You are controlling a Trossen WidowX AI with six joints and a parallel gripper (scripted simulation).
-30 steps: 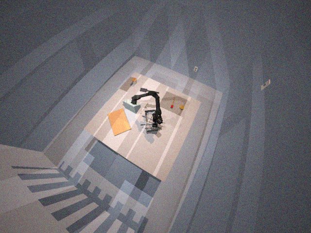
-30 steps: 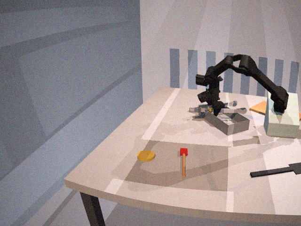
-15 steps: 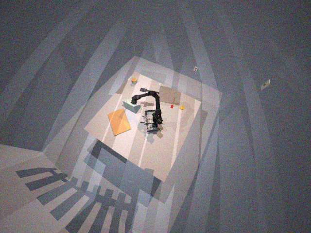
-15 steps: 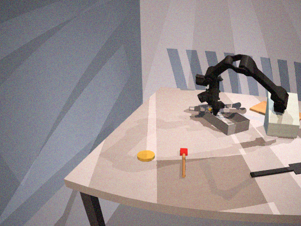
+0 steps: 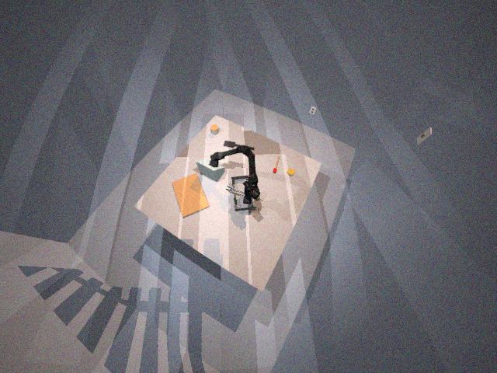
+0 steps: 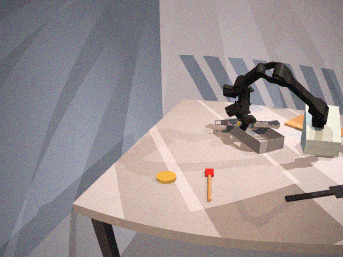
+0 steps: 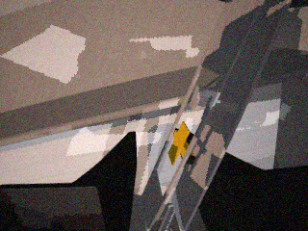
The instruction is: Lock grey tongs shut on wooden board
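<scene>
The grey roasting tin is 60 mm behind my gripper tip. From my gripper tip the other things lie so: yellow disc (190 mm ahead, 460 mm to the left, 20 mm below); then yellow mark (20 mm ahead, 10 mm to the left, 40 mm above); then red-headed spatula (40 mm ahead, 430 mm to the left, 20 mm below).
</scene>
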